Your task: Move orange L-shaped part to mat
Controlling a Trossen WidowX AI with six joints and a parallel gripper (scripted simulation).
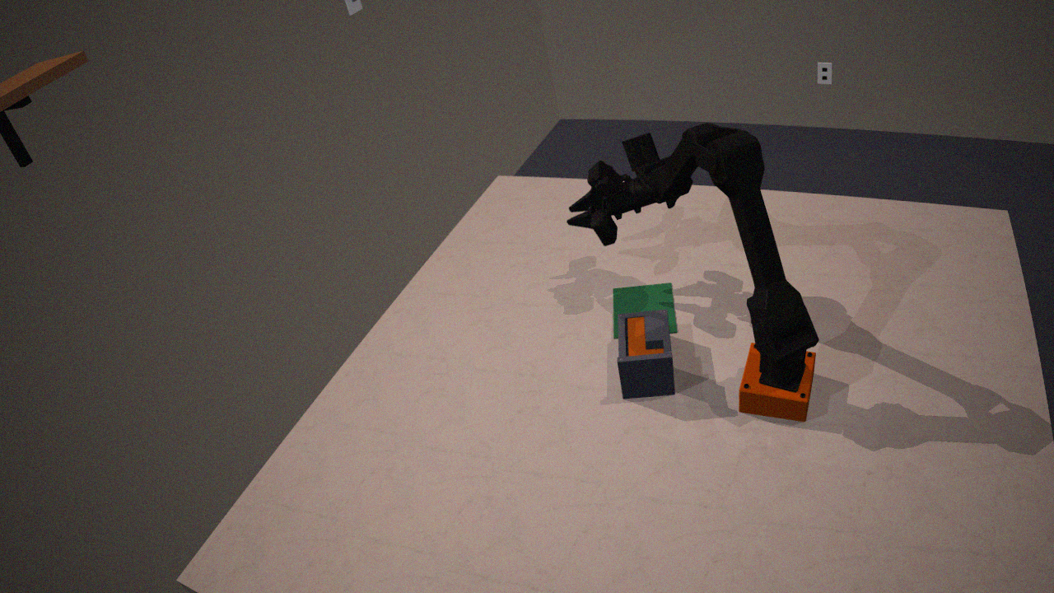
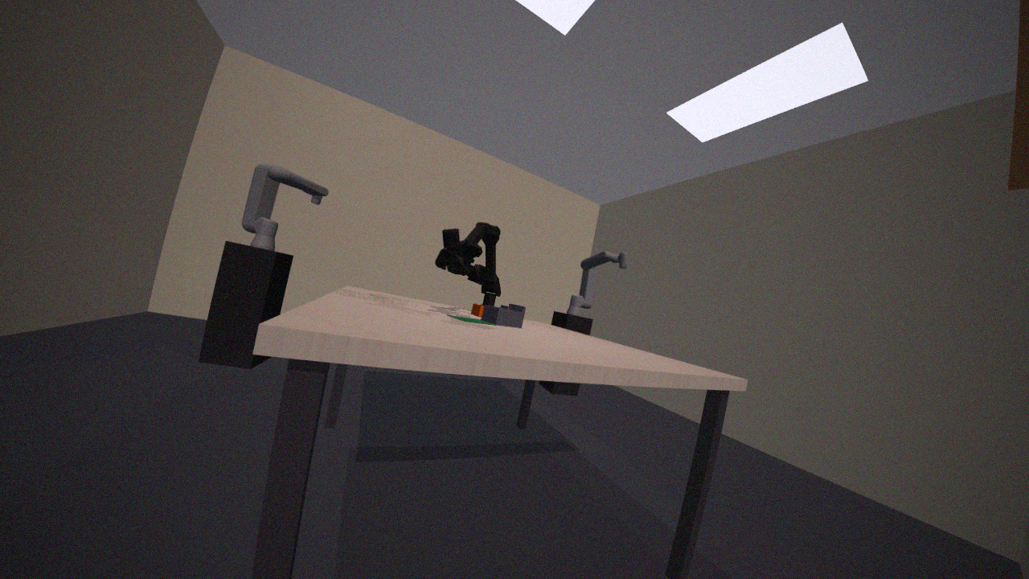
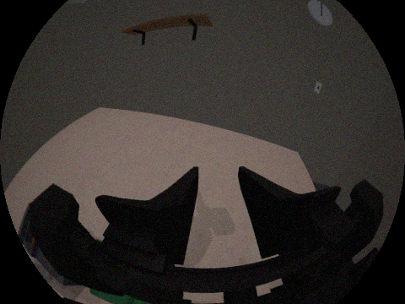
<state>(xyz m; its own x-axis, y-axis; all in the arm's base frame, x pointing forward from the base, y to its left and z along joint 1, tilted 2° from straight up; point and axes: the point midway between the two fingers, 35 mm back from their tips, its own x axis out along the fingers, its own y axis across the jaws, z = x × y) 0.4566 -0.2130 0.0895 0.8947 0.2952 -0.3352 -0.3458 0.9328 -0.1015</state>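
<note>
The orange L-shaped part is 240 mm behind my gripper tip, 210 mm to the left of it and 100 mm below it. From my gripper tip the other things lie so: green mat (170 mm below, 170 mm behind, 60 mm to the left).
</note>
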